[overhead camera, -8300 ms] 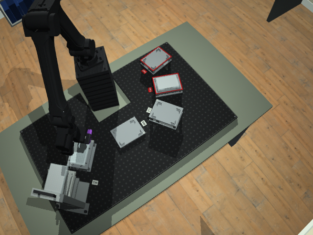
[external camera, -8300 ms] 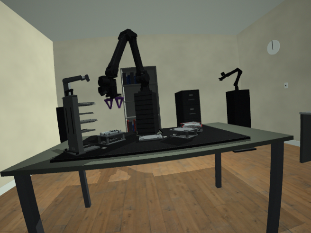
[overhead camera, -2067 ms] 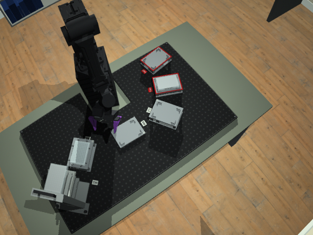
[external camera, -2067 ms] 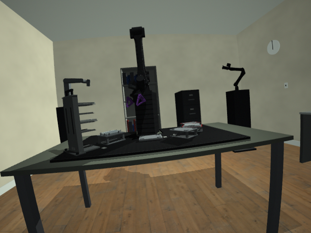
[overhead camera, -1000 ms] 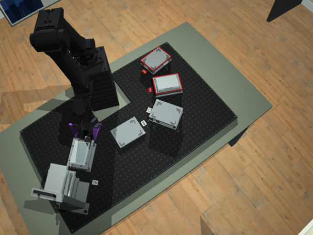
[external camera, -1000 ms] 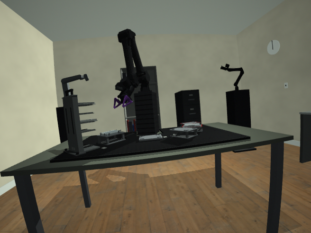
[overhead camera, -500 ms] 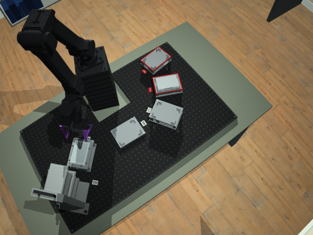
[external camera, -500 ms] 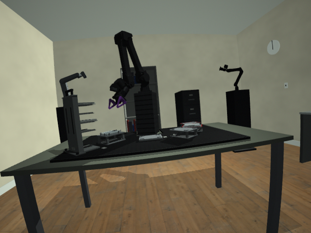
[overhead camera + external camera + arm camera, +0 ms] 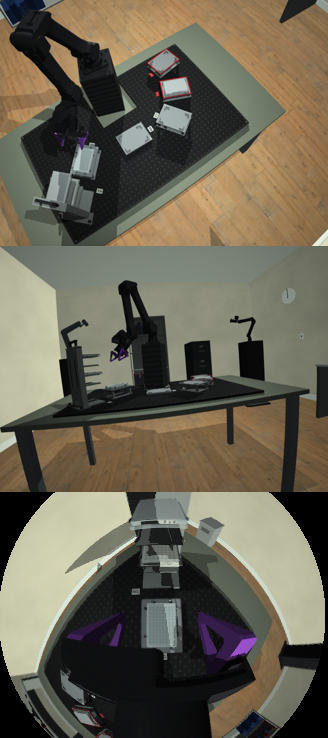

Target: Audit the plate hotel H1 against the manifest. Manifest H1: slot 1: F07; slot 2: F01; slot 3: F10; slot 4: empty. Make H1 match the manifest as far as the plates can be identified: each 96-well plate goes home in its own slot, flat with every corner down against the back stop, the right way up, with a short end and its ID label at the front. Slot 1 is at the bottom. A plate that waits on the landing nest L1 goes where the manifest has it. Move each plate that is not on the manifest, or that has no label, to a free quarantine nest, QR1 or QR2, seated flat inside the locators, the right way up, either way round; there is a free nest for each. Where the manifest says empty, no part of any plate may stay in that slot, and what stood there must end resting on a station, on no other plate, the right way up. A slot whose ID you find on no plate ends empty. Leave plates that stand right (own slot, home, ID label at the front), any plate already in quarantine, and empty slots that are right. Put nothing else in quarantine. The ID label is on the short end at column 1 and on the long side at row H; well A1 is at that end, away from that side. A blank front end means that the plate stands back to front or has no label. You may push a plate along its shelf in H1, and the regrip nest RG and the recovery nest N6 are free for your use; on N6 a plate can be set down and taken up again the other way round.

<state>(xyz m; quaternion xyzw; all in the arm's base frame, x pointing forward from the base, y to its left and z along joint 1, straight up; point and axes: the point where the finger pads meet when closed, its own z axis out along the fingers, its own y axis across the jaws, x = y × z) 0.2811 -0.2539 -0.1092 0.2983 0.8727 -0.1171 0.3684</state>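
Now: the regrip nest RG 19 cm below my hand and 1 cm ahead of it. Also, from my hand: plate hotel H1: 22 cm ahead, 16 cm to the right, 8 cm below; then recovery nest N6: 28 cm to the left, 24 cm below; then grey 96-well plate: 16 cm ahead, 11 cm to the right, 4 cm above.
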